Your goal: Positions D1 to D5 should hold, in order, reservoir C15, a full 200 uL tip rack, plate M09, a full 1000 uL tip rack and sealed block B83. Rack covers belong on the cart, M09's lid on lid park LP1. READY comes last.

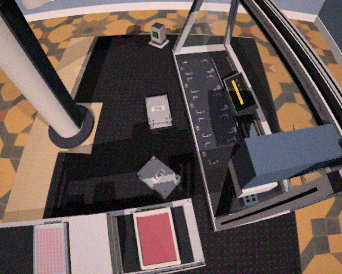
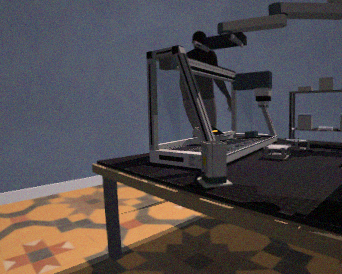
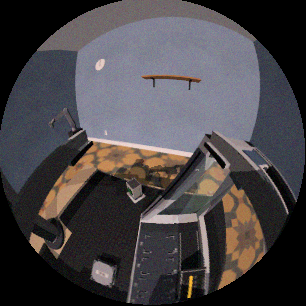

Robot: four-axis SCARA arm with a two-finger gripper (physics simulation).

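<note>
My gripper (image 2: 226,40) hangs high over the bench on the dark arm; no held object shows at it, and its fingertips are hard to make out. The instrument deck (image 1: 204,107) (image 3: 157,255) shows bare marked positions; the blue head hides part of its near end. A pink tip rack (image 1: 50,247) stands at the bottom left. A red-topped item with a pale rim (image 1: 157,239) sits in a white-edged bay beside it. One grey pad (image 1: 159,109) (image 3: 103,272) lies left of the deck; another grey pad (image 1: 159,176) lies turned nearer the bays. Their labels are unreadable.
A grey box with a green screen (image 1: 158,34) (image 2: 215,162) (image 3: 134,189) stands near the table edge. The blue head (image 1: 285,152) (image 2: 252,80) overhangs the deck. A yellow-striped dark unit (image 1: 240,94) sits on its right side. The column (image 1: 45,75) rises at left. A person stands behind the frame.
</note>
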